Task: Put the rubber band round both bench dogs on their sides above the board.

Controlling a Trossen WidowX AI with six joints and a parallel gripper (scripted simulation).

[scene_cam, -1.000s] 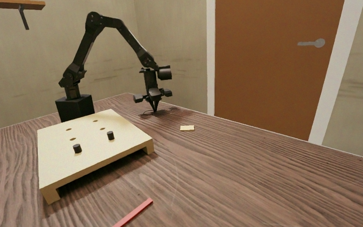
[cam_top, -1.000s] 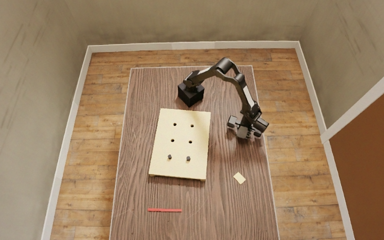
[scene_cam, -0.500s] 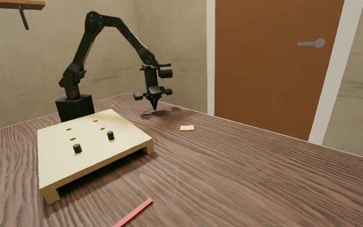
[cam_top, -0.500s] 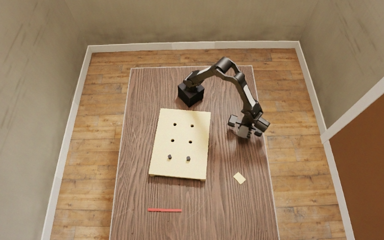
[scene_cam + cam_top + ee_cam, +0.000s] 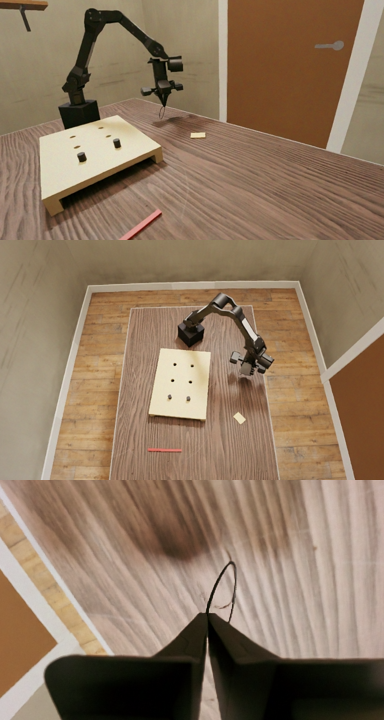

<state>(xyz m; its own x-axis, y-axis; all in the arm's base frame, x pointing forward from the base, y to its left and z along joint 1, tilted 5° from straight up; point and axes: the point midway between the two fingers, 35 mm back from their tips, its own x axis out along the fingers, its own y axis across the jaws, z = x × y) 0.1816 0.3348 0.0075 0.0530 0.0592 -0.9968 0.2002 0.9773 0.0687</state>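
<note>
The cream board is 130 mm ahead of my hand, 330 mm to the right of it and 60 mm below it. The rest, counted from my hand: tan block 260 mm ahead, 90 mm below; red strip 480 mm ahead, 340 mm to the right, 90 mm below.
</note>
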